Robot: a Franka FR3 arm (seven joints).
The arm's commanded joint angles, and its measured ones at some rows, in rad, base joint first. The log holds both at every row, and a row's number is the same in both.
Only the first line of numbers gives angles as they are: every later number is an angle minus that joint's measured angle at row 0.
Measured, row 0:
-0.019, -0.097, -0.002, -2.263, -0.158, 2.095, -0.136
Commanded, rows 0 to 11:
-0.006, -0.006, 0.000, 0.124, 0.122, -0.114, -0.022
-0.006, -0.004, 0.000, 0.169, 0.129, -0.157, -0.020
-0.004, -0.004, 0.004, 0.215, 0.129, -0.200, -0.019
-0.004, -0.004, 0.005, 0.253, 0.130, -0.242, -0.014
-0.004, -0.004, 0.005, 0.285, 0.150, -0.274, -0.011
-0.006, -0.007, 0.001, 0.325, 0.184, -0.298, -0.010
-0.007, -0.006, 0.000, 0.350, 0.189, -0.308, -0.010
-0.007, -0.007, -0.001, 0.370, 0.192, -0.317, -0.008
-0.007, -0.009, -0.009, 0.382, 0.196, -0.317, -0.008
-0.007, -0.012, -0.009, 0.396, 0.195, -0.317, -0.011
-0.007, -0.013, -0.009, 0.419, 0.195, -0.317, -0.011
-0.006, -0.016, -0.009, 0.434, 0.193, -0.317, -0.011
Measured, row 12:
-0.001, -0.014, -0.008, 0.377, 0.174, -0.290, -0.002
